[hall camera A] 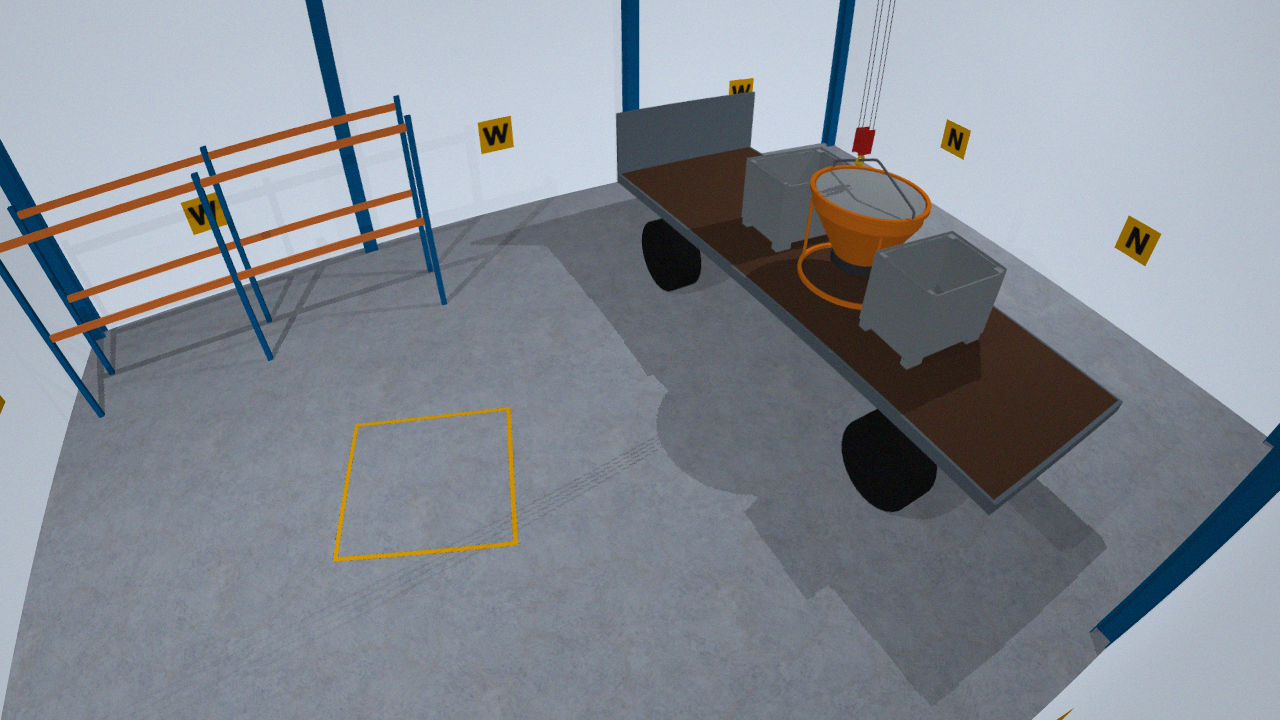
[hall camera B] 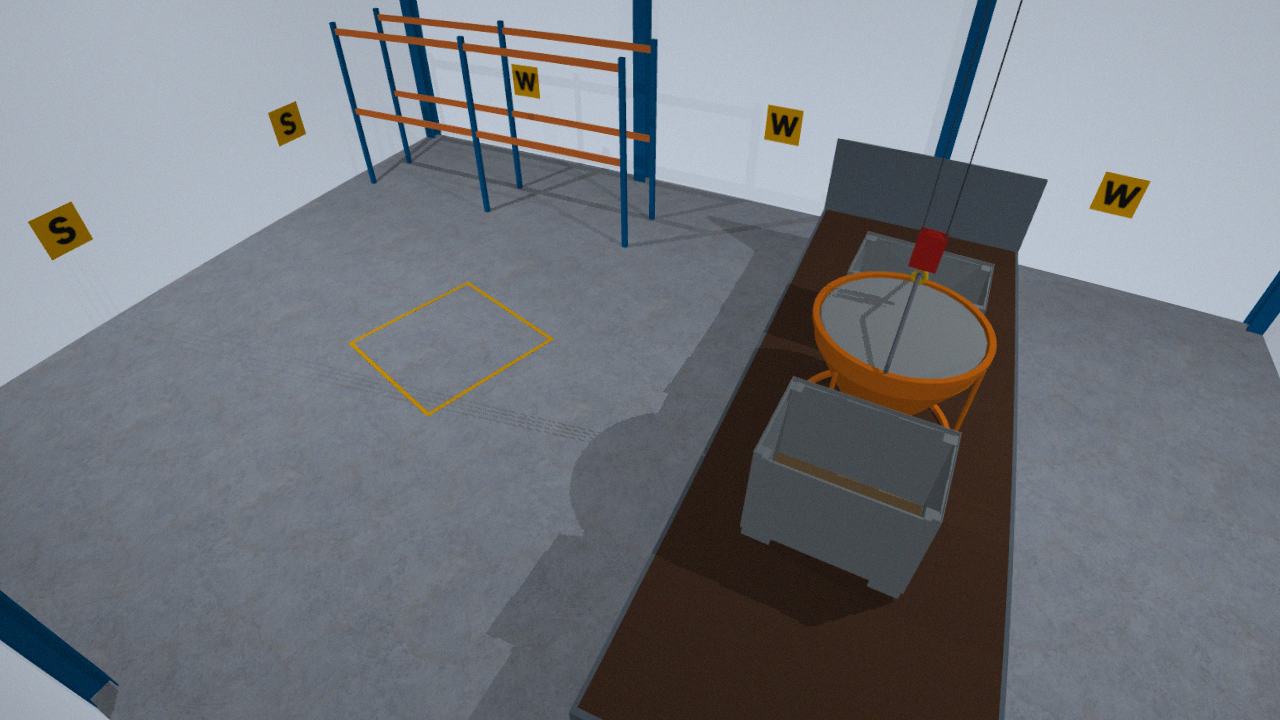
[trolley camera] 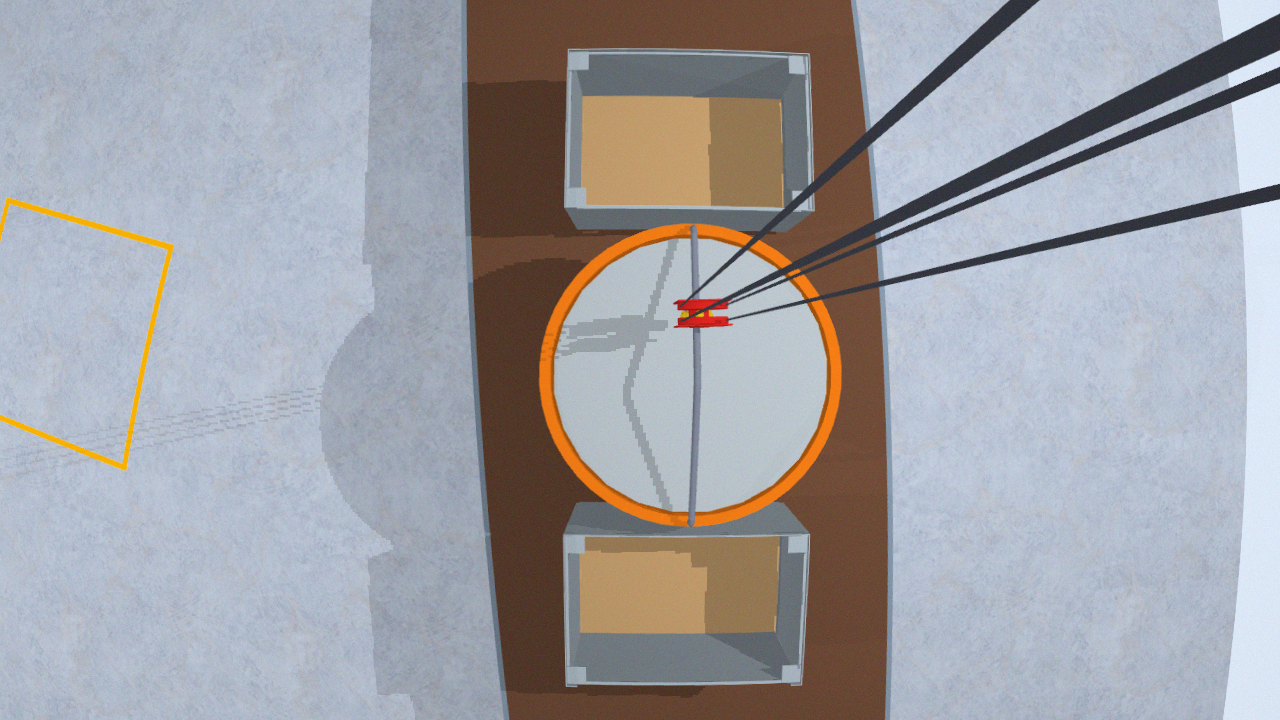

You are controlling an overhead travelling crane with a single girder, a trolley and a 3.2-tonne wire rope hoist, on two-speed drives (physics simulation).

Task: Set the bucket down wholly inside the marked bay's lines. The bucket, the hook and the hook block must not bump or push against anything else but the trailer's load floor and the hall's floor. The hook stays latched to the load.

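Note:
The orange bucket point(hall camera A: 859, 240) point(hall camera B: 881, 386) point(trolley camera: 751, 394) is upright on the trailer between two grey bins; whether its foot ring touches the load floor point(hall camera A: 1029, 394) point(hall camera B: 805, 662) point(trolley camera: 861, 402) I cannot tell. My hook point(hall camera A: 860, 161) point(hall camera B: 919, 277) point(trolley camera: 695, 314) is latched on its grey bail, under the red hook block point(hall camera A: 862, 140) point(hall camera B: 928, 250) point(trolley camera: 702, 305). In the trolley view the block shows above the bucket's centre, inside its rim. The marked bay point(hall camera A: 433, 417) point(hall camera B: 408, 313) point(trolley camera: 147, 356), a yellow outline on the hall floor, lies left of the trailer.
One grey bin point(hall camera A: 787, 201) point(trolley camera: 689, 219) stands on the headboard side of the bucket, another point(hall camera A: 926, 300) point(hall camera B: 832, 537) point(trolley camera: 689, 662) on the other side, both close to it. The trailer's headboard point(hall camera A: 684, 138) point(hall camera B: 930, 192) stands upright. A blue and orange rack point(hall camera A: 232, 265) point(hall camera B: 474, 125) stands beyond the bay.

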